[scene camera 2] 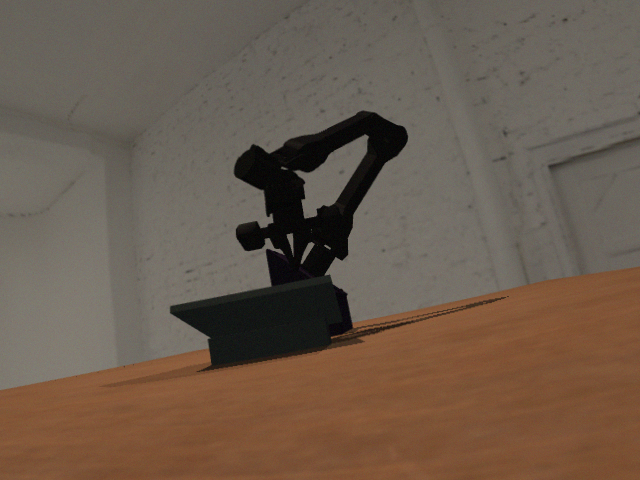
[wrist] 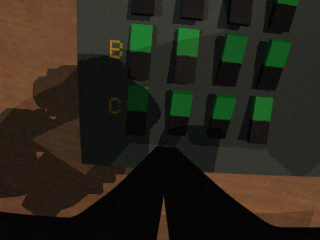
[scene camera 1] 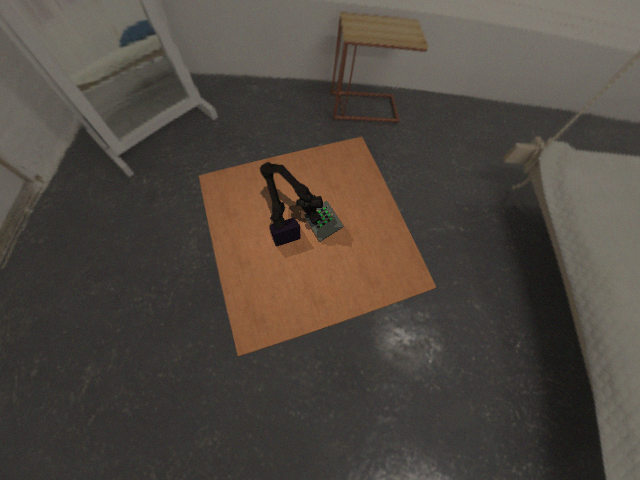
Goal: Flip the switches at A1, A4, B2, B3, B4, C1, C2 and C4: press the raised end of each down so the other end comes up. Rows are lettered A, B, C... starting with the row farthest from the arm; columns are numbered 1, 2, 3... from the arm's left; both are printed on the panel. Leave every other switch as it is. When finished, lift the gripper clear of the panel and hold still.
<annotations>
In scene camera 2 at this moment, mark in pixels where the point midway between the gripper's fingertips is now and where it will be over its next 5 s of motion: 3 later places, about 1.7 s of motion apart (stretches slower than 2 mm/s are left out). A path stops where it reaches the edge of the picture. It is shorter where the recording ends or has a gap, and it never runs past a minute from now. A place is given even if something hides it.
My gripper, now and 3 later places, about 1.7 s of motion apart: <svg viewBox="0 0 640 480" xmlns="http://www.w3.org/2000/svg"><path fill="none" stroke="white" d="M295 270L312 305L309 300L291 300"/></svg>
</annotations>
